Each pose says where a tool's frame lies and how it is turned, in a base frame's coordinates. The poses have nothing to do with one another.
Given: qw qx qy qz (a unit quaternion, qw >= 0); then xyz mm.
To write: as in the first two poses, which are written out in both.
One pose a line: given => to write
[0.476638 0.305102 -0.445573 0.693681 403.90 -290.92 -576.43] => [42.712 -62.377 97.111 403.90 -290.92 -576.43]
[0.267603 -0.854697 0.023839 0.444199 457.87 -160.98 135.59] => [-132.132 3.685 68.671 457.87 -160.98 135.59]
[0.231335 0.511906 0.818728 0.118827 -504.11 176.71 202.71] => [80.636 128.967 18.718 -504.11 176.71 202.71]
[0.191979 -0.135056 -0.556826 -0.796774 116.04 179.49 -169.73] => [-21.724 -89.569 -128.165 116.04 179.49 -169.73]
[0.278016 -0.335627 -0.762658 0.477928 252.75 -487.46 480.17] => [-51.612 -117.281 73.495 252.75 -487.46 480.17]
